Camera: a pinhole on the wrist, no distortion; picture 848 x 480 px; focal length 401.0 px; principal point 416.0 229.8 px. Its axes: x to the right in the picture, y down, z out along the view. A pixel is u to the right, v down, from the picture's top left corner.
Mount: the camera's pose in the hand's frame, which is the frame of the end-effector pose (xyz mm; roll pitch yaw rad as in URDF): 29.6 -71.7 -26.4 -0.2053 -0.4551 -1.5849
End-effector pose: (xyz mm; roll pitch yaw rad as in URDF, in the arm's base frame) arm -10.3 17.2 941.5 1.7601 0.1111 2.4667
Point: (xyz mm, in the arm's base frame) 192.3 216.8 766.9
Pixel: 706.6 80.5
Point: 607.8 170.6 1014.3
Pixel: outside the picture
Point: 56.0 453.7 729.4
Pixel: 634.6 359.0
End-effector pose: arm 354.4 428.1 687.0 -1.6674 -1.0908 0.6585
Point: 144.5 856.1 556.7
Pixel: 472.2 61.0
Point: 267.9 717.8 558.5
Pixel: 374.0 33.5
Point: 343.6 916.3 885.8
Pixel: 422.5 363.2
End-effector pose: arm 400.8 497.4 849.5 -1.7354 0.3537 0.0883
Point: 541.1 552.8 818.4
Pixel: outside the picture
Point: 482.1 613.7 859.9
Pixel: 551.6 313.2
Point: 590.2 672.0 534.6
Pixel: 252.8 447.5
